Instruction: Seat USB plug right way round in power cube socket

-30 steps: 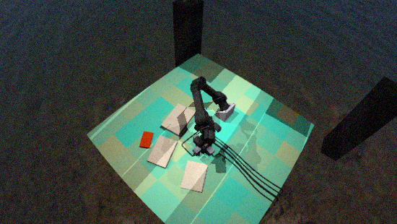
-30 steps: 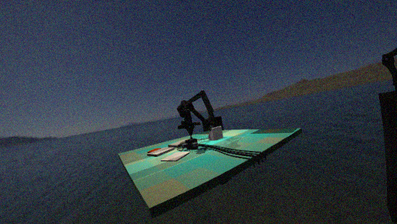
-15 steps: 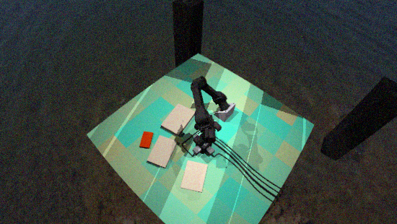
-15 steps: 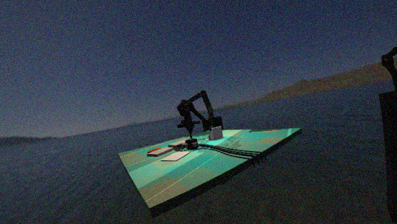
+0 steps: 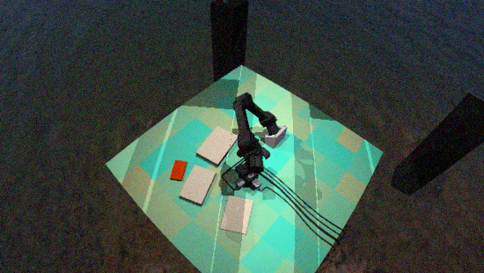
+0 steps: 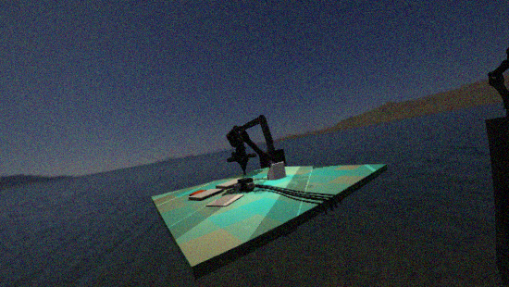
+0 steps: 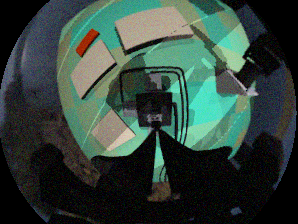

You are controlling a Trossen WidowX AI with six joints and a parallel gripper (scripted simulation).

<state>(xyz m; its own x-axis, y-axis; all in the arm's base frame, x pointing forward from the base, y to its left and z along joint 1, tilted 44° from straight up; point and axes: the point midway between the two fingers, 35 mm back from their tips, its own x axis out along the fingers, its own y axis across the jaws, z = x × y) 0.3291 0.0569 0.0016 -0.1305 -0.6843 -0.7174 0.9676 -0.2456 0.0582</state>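
My gripper tip is 20 mm above the USB plug. Round my gripper tip: red flat block (180 mm ahead, 370 mm to the right, 130 mm below).
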